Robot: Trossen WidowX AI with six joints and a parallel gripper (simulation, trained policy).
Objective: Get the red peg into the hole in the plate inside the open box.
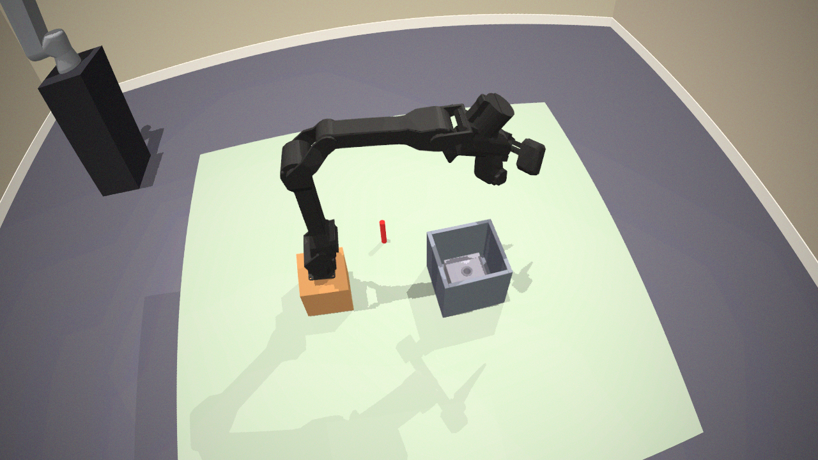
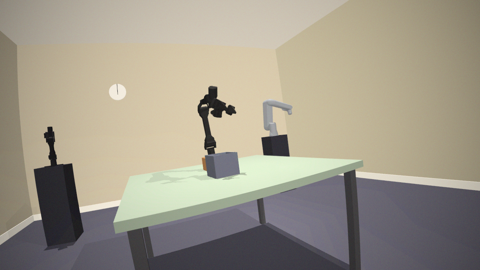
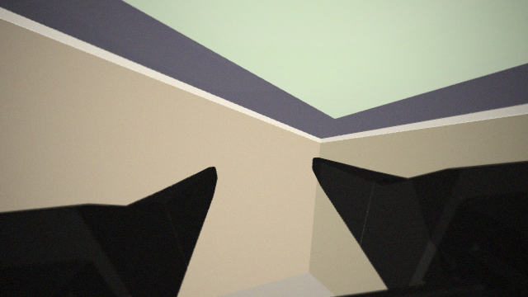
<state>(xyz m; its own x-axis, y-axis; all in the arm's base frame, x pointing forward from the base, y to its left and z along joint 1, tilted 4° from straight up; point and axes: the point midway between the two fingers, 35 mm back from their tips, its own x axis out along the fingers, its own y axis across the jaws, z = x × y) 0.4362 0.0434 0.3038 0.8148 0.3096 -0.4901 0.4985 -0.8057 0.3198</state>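
My gripper tip is 31 cm past the red peg, 10 cm to the right of it and 35 cm above it. Round my gripper tip: pale plate (13 cm behind, 6 cm to the right, 34 cm below).
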